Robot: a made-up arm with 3 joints. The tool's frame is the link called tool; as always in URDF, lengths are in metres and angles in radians. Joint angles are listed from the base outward. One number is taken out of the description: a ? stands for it. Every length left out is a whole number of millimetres.
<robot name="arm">
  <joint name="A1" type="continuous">
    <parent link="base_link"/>
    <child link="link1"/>
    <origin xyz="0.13 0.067 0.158" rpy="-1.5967 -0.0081 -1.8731"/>
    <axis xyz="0 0 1"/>
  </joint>
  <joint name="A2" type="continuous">
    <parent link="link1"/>
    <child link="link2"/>
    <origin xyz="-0.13 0.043 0" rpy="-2.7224 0.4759 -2.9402"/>
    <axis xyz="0 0 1"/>
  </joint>
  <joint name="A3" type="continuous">
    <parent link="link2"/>
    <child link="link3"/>
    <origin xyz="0.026 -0.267 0" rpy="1.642 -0.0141 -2.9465"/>
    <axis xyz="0 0 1"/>
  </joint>
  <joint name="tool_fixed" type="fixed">
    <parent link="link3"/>
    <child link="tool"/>
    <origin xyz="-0.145 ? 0" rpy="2.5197 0.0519 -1.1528"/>
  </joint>
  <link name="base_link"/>
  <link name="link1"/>
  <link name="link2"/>
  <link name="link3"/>
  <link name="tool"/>
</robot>
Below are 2 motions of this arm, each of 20 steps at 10 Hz.
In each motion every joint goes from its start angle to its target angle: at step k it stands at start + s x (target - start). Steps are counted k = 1, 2, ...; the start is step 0. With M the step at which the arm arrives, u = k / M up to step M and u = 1 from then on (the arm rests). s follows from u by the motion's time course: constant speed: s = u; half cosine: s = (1 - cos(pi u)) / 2; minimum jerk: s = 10 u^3 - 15 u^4 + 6 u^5.
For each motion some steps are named. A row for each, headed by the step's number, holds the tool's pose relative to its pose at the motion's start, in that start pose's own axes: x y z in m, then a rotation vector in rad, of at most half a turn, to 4 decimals.
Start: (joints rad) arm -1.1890 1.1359 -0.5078
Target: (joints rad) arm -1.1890 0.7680 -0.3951
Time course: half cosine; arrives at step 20
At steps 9, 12, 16, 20:
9: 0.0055 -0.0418 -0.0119 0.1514 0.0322 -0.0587
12: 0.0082 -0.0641 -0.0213 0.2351 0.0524 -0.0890
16: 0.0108 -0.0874 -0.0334 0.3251 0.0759 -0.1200
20: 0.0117 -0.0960 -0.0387 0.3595 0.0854 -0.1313

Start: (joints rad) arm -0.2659 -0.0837 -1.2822
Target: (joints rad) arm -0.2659 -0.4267 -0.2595
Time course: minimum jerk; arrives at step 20
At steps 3, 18, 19, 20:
3: 0.0022 -0.0008 -0.0002 0.0046 0.0109 -0.0268
18: 0.0681 -0.0989 -0.0442 0.2803 0.5112 -0.9181
19: 0.0683 -0.1000 -0.0449 0.2831 0.5159 -0.9241
20: 0.0683 -0.1001 -0.0450 0.2836 0.5166 -0.9251

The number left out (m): -0.03
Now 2 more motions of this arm.
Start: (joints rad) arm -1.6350 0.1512 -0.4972
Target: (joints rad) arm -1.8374 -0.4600 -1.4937
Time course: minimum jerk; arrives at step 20
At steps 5, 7, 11, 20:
5: -0.0113 -0.0153 -0.0073 0.0518 -0.0493 0.0792
7: -0.0254 -0.0357 -0.0189 0.1183 -0.1172 0.1746
11: -0.0604 -0.0931 -0.0649 0.2973 -0.3316 0.4023
20: -0.0935 -0.1510 -0.1424 0.4825 -0.6264 0.6017

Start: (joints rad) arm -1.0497 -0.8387 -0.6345
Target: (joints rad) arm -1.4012 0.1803 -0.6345
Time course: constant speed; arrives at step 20
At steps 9, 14, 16, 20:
9: 0.0347 0.1532 -0.0322 -0.5715 0.1380 0.0853
14: 0.0462 0.2258 -0.0900 -0.8838 0.2243 0.1482
16: 0.0482 0.2498 -0.1196 -1.0076 0.2604 0.1768
20: 0.0466 0.2869 -0.1875 -1.2528 0.3354 0.2405

